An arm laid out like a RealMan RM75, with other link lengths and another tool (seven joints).
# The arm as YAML. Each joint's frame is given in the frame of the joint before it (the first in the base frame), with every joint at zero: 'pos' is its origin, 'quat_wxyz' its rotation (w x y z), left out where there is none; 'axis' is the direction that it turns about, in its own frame. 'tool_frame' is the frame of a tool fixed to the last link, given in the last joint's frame.
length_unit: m
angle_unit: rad
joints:
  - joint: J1
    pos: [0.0, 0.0, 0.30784]
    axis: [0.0, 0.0, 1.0]
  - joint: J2
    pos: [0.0, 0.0, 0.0]
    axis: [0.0, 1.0, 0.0]
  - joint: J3
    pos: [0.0, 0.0, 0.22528]
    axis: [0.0, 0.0, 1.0]
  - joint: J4
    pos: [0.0, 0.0, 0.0]
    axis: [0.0, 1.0, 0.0]
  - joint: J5
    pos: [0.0, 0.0, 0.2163]
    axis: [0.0, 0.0, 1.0]
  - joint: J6
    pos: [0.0, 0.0, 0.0]
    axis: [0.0, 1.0, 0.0]
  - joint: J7
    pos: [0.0, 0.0, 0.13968]
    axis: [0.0, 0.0, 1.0]
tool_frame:
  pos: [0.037, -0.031, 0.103]
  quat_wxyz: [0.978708, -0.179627, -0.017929, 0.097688]
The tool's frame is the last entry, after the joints.
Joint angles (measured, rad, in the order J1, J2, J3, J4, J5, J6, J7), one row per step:
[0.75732, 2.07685, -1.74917, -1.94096, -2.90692, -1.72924, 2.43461]
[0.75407, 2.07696, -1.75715, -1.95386, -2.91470, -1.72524, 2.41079]
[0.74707, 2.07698, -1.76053, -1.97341, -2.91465, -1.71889, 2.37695]
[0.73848, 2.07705, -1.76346, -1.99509, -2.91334, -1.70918, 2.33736]
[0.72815, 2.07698, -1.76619, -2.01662, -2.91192, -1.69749, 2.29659]
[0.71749, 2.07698, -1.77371, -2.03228, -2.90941, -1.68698, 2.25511]
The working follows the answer.
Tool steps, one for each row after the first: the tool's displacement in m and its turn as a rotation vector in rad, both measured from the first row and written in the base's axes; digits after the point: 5 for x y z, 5 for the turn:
[-0.00406, 0.00036, 0.00103, -0.00352, -0.01368, 0.03076]
[-0.00964, 0.00028, 0.00208, -0.01262, -0.02332, 0.07012]
[-0.01628, 0.00024, 0.00318, -0.02260, -0.03295, 0.11601]
[-0.02273, 0.00020, 0.00441, -0.03142, -0.04254, 0.16226]
[-0.02762, -0.00058, 0.00372, -0.04613, -0.05809, 0.20528]

Tool pose at each row, in the base's axes (x y z in m, rotation vector in rad; rounded; the steps above come from the unrounded poses):
[0.06392, 0.39199, 0.07259, -2.76230, 0.08731, -0.63844]
[0.05986, 0.39235, 0.07362, -2.75670, 0.04066, -0.64999]
[0.05428, 0.39227, 0.07467, -2.75570, -0.01866, -0.65473]
[0.04764, 0.39223, 0.07577, -2.75314, -0.08726, -0.65761]
[0.04119, 0.39219, 0.07700, -2.74798, -0.15585, -0.65971]
[0.03630, 0.39142, 0.07631, -2.74540, -0.22343, -0.67182]

